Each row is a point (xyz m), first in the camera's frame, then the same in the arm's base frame.
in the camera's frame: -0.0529 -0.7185 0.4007
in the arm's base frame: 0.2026 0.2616 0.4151
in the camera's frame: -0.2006 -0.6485 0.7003
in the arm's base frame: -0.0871 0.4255 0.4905
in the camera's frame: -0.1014 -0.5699 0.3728
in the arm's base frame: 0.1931 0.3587 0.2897
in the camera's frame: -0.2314 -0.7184 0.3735
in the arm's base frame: 0.0757 0.2005 0.3021
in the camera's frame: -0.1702 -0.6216 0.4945
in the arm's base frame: 0.0615 0.3562 0.3596
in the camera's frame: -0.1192 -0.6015 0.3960
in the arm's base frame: 0.1624 0.3389 0.3125
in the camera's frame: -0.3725 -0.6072 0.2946
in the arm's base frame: 0.0190 0.2167 0.1150
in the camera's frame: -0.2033 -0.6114 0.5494
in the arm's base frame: 0.0033 0.3824 0.3716
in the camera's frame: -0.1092 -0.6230 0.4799
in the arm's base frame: 0.1189 0.3644 0.3836
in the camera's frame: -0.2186 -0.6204 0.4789
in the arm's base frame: 0.0320 0.3366 0.3230
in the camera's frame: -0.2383 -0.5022 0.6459
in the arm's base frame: -0.0724 0.5107 0.3551
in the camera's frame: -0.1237 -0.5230 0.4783
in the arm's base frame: 0.1168 0.4429 0.3200
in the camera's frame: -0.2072 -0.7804 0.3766
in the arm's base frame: 0.0879 0.1569 0.3510
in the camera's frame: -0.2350 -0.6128 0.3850
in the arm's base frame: 0.0752 0.2930 0.2497
